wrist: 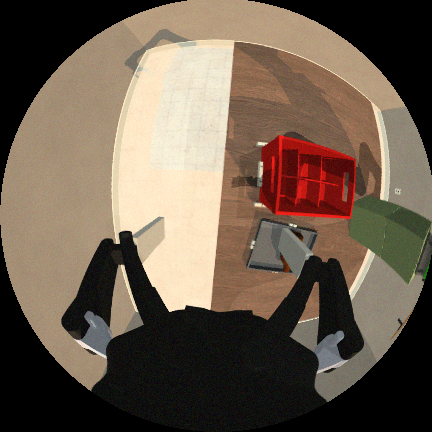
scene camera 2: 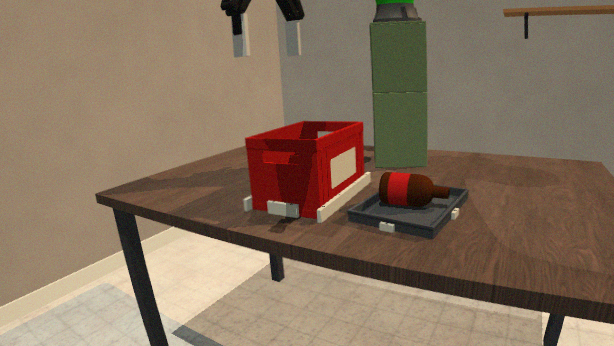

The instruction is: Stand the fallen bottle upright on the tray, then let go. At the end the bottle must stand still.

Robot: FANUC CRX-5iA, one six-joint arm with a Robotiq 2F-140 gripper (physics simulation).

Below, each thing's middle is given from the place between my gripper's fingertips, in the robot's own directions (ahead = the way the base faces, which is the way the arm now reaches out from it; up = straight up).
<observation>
Now: hand 27 cm past the brown bottle (scene camera 2: pixel 406 189), 16 cm to the right of it and 30 cm above it. From my hand the other things lie so: dark grey tray (scene camera 2: pixel 427 221): 26 cm behind, 16 cm to the left, 33 cm below; red crate (scene camera 2: pixel 290 164): 25 cm behind, 11 cm to the right, 26 cm below.
</observation>
